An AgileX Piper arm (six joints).
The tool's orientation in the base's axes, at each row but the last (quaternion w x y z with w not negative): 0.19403 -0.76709 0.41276 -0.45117; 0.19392 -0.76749 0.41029 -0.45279; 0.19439 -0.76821 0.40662 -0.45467; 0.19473 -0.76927 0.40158 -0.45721; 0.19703 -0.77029 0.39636 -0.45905; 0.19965 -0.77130 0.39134 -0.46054; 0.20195 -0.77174 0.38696 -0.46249; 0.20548 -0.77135 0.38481 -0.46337
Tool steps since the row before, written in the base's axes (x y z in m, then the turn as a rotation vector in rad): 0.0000 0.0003 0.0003 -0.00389 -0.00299 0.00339; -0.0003 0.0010 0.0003 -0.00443 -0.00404 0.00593; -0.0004 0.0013 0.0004 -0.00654 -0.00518 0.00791; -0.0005 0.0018 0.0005 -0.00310 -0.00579 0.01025; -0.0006 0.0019 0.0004 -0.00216 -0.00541 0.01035; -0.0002 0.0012 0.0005 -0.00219 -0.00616 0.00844; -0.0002 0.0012 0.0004 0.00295 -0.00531 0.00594; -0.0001 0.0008 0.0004 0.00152 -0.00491 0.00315
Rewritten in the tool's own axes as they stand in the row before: -0.0001 -0.0004 -0.0002 0.00324 0.00126 -0.00485; -0.0007 -0.0007 -0.0005 0.00531 0.00042 -0.00654; -0.0009 -0.0009 -0.0006 0.00675 0.00072 -0.00928; -0.0013 -0.0012 -0.0008 0.00941 -0.00199 -0.00746; -0.0014 -0.0012 -0.0008 0.00941 -0.00269 -0.00672; -0.0007 -0.0010 -0.0005 0.00894 -0.00094 -0.00576; -0.0008 -0.0009 -0.0004 0.00828 -0.00190 -0.00010; -0.0004 -0.0007 -0.0003 0.00602 0.00031 -0.00001
